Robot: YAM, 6 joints.
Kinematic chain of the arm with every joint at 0, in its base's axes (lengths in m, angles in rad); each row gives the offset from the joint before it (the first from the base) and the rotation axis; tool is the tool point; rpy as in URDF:
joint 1: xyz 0 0 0.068 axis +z
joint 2: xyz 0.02 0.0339 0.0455 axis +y
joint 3: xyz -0.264 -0.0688 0 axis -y
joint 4: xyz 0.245 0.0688 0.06 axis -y
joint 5: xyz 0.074 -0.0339 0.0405 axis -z
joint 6: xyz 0.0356 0 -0.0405 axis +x
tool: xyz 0 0 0 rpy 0 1.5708 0
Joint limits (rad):
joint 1: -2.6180..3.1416
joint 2: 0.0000..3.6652
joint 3: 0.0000..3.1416
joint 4: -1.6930..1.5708
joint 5: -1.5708..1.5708
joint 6: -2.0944..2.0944
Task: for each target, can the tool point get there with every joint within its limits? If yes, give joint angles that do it. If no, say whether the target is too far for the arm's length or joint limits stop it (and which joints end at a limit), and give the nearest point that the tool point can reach.
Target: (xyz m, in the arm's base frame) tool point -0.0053 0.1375 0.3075
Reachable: yes | joints 1.8485 0.6076 0.6183 -0.2311 1.1594 -0.9720
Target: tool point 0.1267 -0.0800 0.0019
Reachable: yes | joints -0.3326 2.1320 0.2431 0.3775 1.2933 0.9427
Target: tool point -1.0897 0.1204 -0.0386
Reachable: no: too far | nearest point -0.6358 0.0703 0.0259 | short by 0.461 m
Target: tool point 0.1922 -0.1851 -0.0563
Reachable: yes | joints -0.8716 2.6195 1.1627 -0.9443 -0.9012 -0.0023
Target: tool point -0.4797 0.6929 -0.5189
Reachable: no: too far | nearest point -0.2991 0.4320 -0.2516 | short by 0.415 m
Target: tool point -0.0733 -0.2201 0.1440
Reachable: yes | joints -1.7545 1.4052 0.4261 0.2479 1.1107 -1.1165
